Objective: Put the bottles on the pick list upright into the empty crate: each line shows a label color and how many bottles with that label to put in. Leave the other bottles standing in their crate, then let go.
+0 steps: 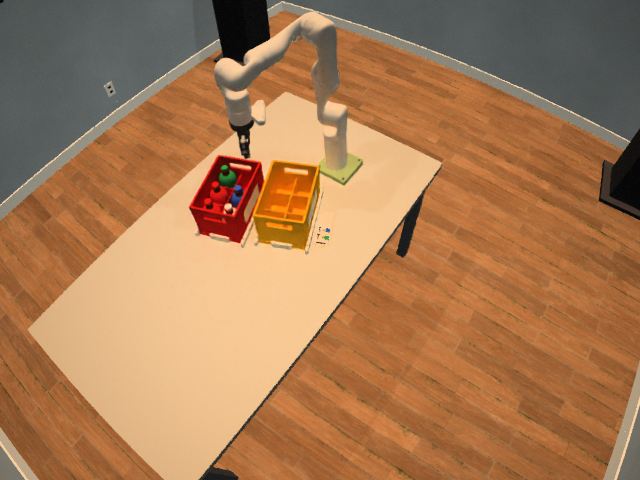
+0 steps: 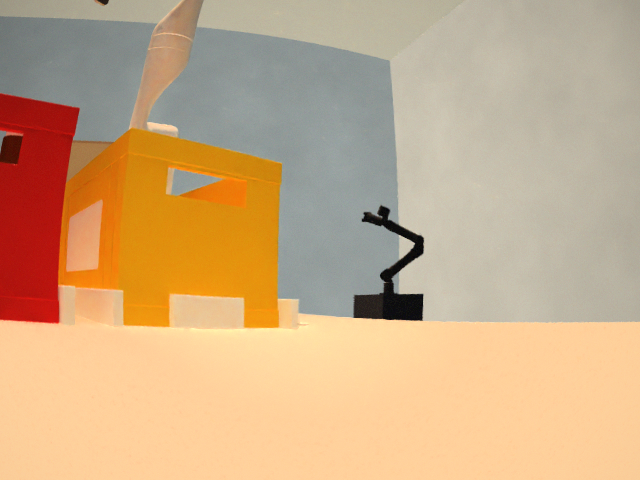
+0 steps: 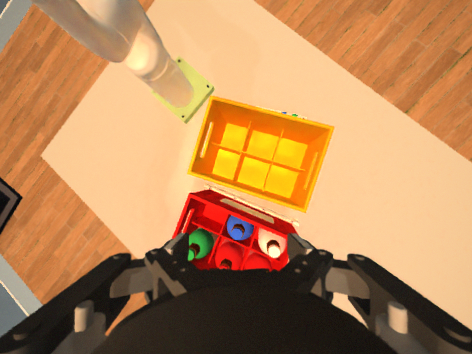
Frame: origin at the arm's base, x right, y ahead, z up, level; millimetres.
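Seen in the pictures: gripper, fingertip midpoint: (image 1: 247, 146) (image 3: 238, 244); arm's base, link origin: (image 1: 336, 162) (image 3: 179, 93).
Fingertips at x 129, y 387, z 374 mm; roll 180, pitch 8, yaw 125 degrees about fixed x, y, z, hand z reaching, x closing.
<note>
Pixels of each thing's top centre, then the offset from my fingertips to it.
- red crate, top centre: (image 3: 228, 255) (image 1: 225, 183) dx +124, dy +25, dz -228 mm
- yellow crate, top centre: (image 2: 153, 174) (image 3: 256, 151) (image 1: 287, 189) dx -98, dy -59, dz -228 mm
- pick list, top centre: (image 3: 279, 119) (image 1: 324, 227) dx -239, dy -78, dz -401 mm
The red crate (image 1: 212, 227) (image 2: 31, 222) (image 3: 201, 202) holds upright bottles: a green one (image 1: 227, 178) (image 3: 202, 243), a blue one (image 1: 237, 197) (image 3: 240, 227), a white one (image 1: 228, 209) (image 3: 272, 242), a red one (image 1: 218, 194) (image 3: 230, 252) and another red one (image 1: 208, 205) (image 3: 257, 261). The yellow crate (image 1: 289, 236) (image 2: 201, 248) (image 3: 320, 145) beside it is empty, with six compartments. The pick list (image 1: 324, 235) lies beside it, with a blue and a green mark; its counts are too small to read. My gripper (image 1: 245, 155) (image 3: 238, 244) is open and empty, above the red crate's far end.
White strips (image 1: 280, 245) edge the crates at the table. My arm's green base plate (image 1: 353, 167) (image 3: 200, 90) stands near the yellow crate's far end. Both crates have raised walls with handle openings. A black arm on a box (image 2: 387, 307) stands in the background.
</note>
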